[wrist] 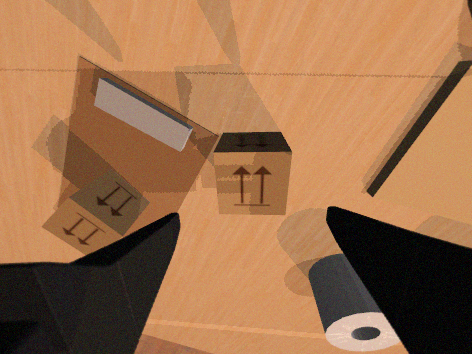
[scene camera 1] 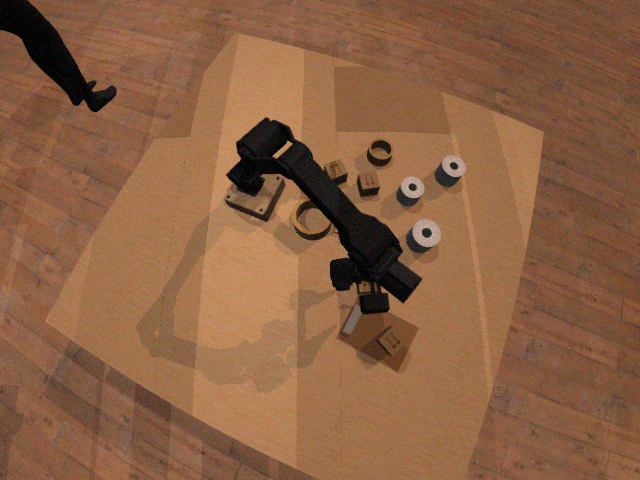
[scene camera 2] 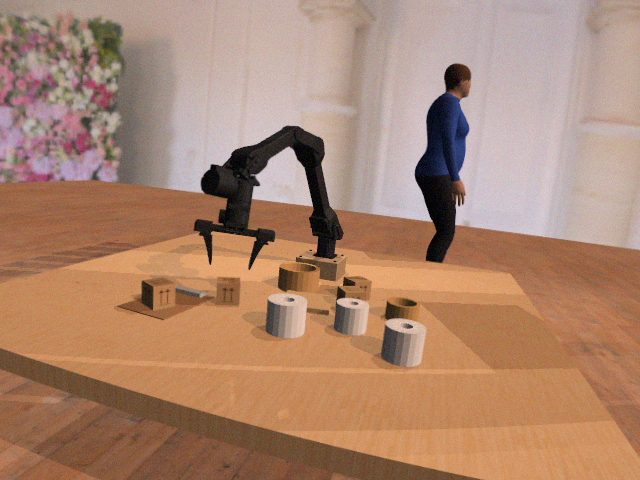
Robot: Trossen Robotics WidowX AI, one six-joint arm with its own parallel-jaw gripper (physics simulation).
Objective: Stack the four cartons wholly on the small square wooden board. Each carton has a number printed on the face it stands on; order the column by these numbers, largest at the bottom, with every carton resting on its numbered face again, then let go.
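Frame: origin at the arm's base, x ahead, y left, z up, level; centimetres.
Seen in the pictures: gripper, fingertip midpoint: (wrist: 253, 216) (scene camera 2: 229, 267); arm's base, link origin: (scene camera 1: 250, 184) (scene camera 2: 325, 255).
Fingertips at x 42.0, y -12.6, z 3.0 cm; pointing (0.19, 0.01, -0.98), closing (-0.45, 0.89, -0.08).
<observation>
Offsets run from my fingertips to a thing's middle. "*": to the spot under its first point.
My gripper (scene camera 1: 358, 288) (scene camera 2: 230, 266) (wrist: 253, 216) is open and empty, its fingers above and on either side of one carton {dy -0.1, dx -0.2, dz -6.0 cm} (scene camera 1: 368, 287) (scene camera 2: 227, 291) (wrist: 252, 182). That carton stands on the table beside a corner of the brown square board {dy -11.3, dx +7.8, dz -8.1 cm} (scene camera 1: 369, 328) (scene camera 2: 163, 313) (wrist: 135, 165). Another carton {dy -11.9, dx +11.1, dz -5.8 cm} (scene camera 1: 391, 341) (scene camera 2: 158, 293) (wrist: 100, 210) stands on the board, near its edge. Two more cartons stand near the arm's base: one {dy +27.2, dx -21.1, dz -6.0 cm} (scene camera 1: 336, 171) (scene camera 2: 363, 285) and its neighbour {dy +27.7, dx -10.6, dz -6.0 cm} (scene camera 1: 368, 183) (scene camera 2: 344, 292). Arrows show on the cartons. The numbered faces are hidden.
A light grey bar {* dy -11.1, dx -0.2, dz -7.5 cm} (scene camera 1: 351, 320) (scene camera 2: 190, 292) (wrist: 142, 115) lies on the board. Three white rolls {dy +30.4, dx +1.9, dz -5.7 cm} (scene camera 1: 412, 191) {dy +42.6, dx +11.5, dz -5.4 cm} (scene camera 1: 450, 173) {dy +18.3, dx +9.7, dz -5.2 cm} (scene camera 1: 423, 235), a large wooden ring {dy +10.7, dx -21.4, dz -5.7 cm} (scene camera 2: 289, 280), a small one {dy +40.5, dx -11.2, dz -6.6 cm} (scene camera 2: 402, 311) and a thin strip {* dy +21.4, dx -3.8, dz -8.1 cm} (scene camera 2: 317, 311) are on the table.
</observation>
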